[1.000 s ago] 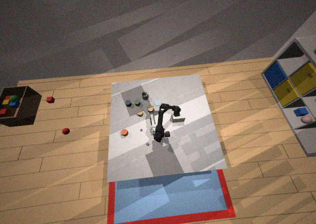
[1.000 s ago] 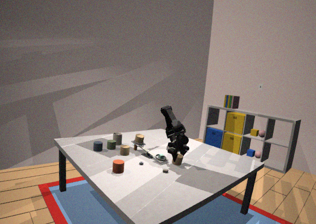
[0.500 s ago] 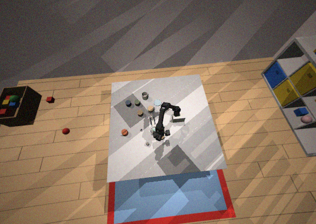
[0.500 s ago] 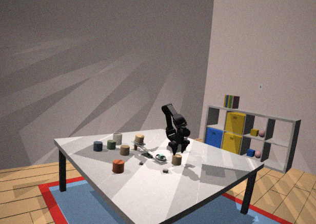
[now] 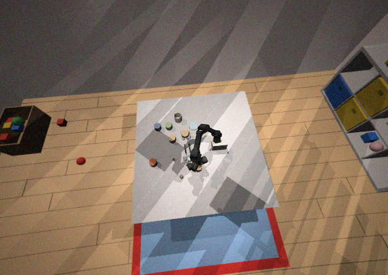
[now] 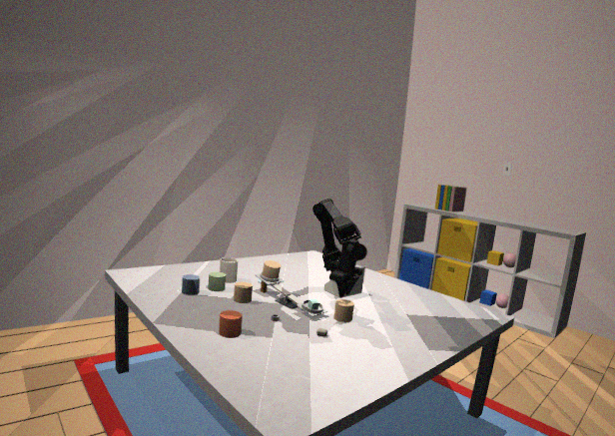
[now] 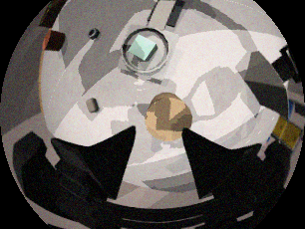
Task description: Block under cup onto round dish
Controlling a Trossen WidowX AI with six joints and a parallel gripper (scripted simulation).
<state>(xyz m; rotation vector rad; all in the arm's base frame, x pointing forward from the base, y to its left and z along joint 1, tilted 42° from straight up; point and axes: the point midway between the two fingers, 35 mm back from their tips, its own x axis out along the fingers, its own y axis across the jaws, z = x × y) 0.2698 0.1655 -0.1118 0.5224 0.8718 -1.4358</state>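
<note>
Right now the grey-green block is 50 mm ahead of my gripper tip, 100 mm to the right of it and 50 mm below it. From my gripper tip the other things lie so: small balance: 50 mm ahead, 230 mm to the right, 70 mm below; dark ring: 200 mm ahead, 150 mm to the right, 90 mm below; red-brown cup: 390 mm ahead, 170 mm to the right, 60 mm below.
</note>
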